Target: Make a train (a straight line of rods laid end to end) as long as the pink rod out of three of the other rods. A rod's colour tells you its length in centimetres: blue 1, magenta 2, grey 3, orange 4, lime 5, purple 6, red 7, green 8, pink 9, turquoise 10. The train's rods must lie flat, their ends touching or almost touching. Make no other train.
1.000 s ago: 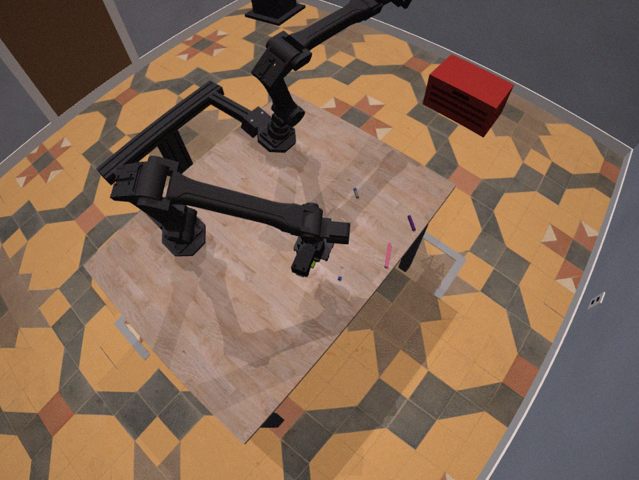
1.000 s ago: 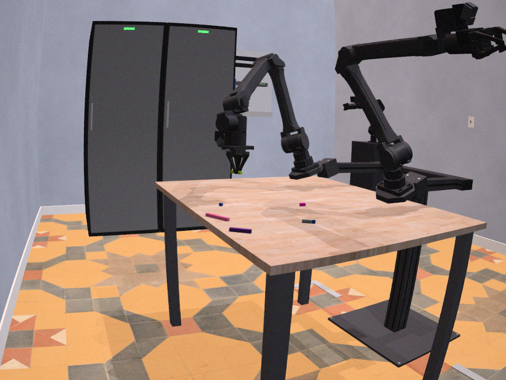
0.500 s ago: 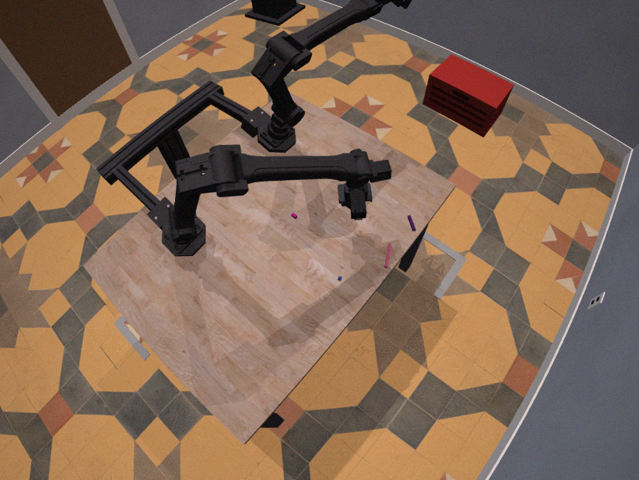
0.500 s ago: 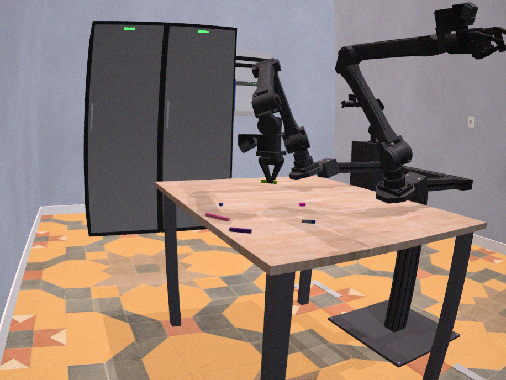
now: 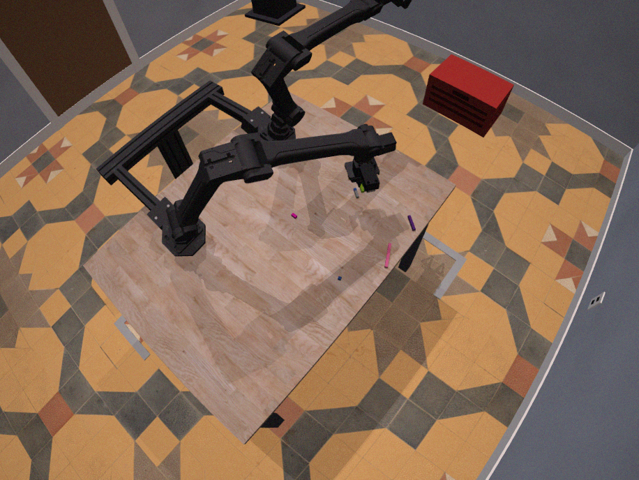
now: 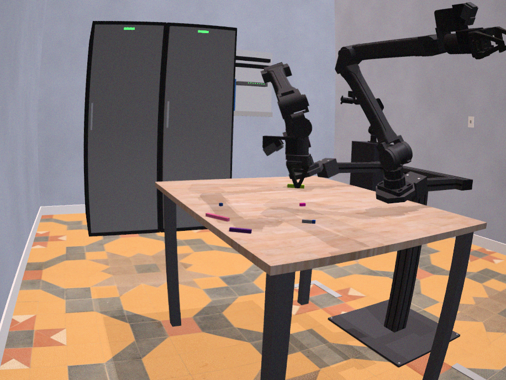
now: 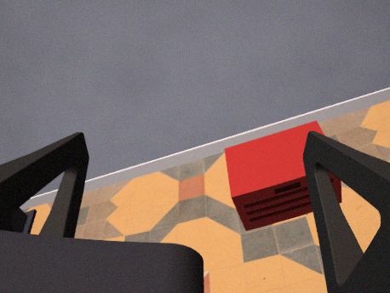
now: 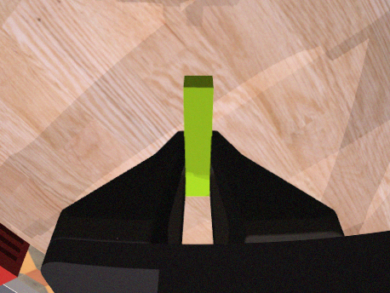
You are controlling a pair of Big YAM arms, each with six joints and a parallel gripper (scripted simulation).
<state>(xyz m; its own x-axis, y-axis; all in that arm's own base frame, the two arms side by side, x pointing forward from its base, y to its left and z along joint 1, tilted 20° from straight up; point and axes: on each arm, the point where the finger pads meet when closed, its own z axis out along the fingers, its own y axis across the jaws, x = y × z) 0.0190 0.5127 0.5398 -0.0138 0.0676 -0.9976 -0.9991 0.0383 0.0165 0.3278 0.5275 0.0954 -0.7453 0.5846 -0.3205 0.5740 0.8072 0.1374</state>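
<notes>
Now: the grey rod 2 cm behind my right hand, 2 cm to the left of it and 11 cm below it. From my right hand the other things lie so: lime rod: right at my right hand.
</notes>
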